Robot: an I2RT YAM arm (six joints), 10 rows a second.
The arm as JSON. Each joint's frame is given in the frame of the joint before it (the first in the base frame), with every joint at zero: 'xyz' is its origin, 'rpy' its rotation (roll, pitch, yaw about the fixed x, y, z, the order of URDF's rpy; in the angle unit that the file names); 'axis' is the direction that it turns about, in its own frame. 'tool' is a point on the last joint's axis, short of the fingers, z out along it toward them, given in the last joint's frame.
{
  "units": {
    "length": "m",
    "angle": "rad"
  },
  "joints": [
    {
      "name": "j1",
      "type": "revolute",
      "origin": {
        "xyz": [
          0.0,
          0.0,
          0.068
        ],
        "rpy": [
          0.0,
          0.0,
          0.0
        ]
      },
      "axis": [
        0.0,
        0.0,
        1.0
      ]
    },
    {
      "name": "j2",
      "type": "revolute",
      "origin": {
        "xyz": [
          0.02,
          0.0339,
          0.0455
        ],
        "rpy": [
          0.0,
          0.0,
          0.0
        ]
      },
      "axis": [
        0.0,
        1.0,
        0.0
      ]
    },
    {
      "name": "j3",
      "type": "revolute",
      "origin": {
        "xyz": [
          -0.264,
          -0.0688,
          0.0
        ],
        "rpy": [
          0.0,
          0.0,
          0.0
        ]
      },
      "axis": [
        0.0,
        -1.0,
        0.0
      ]
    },
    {
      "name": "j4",
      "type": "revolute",
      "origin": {
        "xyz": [
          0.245,
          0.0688,
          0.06
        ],
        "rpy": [
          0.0,
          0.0,
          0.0
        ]
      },
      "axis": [
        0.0,
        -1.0,
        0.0
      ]
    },
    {
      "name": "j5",
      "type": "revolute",
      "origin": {
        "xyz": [
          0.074,
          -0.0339,
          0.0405
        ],
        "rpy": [
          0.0,
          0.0,
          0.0
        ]
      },
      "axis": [
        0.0,
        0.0,
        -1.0
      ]
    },
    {
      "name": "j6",
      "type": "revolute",
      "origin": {
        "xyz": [
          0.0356,
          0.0,
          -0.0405
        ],
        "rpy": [
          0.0,
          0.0,
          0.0
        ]
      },
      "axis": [
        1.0,
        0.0,
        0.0
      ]
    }
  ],
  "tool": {
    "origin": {
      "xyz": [
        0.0,
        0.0,
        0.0
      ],
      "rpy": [
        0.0,
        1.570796,
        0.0
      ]
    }
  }
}
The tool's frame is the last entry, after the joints.
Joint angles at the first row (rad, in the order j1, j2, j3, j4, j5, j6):
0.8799, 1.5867, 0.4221, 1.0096, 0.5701, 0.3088
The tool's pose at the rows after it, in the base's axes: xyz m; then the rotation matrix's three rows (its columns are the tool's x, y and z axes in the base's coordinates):
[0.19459, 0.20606, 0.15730], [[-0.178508, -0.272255, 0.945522], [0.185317, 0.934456, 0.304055], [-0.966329, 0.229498, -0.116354]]
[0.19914, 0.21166, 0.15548], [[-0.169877, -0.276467, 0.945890], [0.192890, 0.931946, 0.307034], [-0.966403, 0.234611, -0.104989]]
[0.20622, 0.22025, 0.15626], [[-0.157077, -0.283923, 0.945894], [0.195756, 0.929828, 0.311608], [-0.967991, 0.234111, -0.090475]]
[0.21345, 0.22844, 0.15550], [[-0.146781, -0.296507, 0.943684], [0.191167, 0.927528, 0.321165], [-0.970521, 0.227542, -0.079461]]
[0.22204, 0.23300, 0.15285], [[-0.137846, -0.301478, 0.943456], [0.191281, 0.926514, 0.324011], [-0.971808, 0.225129, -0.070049]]
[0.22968, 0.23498, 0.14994], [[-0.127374, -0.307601, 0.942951], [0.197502, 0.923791, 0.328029], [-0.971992, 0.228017, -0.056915]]
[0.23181, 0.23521, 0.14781], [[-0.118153, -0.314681, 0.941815], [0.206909, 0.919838, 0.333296], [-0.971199, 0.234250, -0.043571]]
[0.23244, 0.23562, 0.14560], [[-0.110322, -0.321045, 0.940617], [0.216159, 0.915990, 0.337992], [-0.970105, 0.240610, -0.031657]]
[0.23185, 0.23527, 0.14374], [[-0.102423, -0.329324, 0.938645], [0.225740, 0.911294, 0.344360], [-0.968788, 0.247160, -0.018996]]
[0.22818, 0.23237, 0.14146], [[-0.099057, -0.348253, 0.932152], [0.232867, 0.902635, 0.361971], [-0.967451, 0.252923, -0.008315]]
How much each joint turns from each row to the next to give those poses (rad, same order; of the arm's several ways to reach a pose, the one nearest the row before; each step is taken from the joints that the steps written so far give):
0.0015, 0.0351, 0.0073, 0.0446, -0.0042, -0.0011
0.0000, 0.0401, 0.0228, 0.0309, -0.0019, -0.0027
-0.0004, 0.0405, 0.0416, 0.0164, -0.0038, -0.0107
-0.0023, 0.0430, 0.0401, 0.0168, -0.0114, -0.0152
-0.0129, 0.0435, 0.0320, 0.0233, -0.0153, -0.0100
-0.0157, 0.0378, 0.0218, 0.0320, -0.0191, -0.0065
-0.0053, 0.0202, 0.0026, 0.0332, -0.0103, -0.0019
-0.0012, 0.0176, -0.0003, 0.0316, -0.0057, -0.0003
0.0000, 0.0129, -0.0058, 0.0332, -0.0065, -0.0004
0.0008, 0.0038, -0.0229, 0.0390, -0.0179, 0.0000

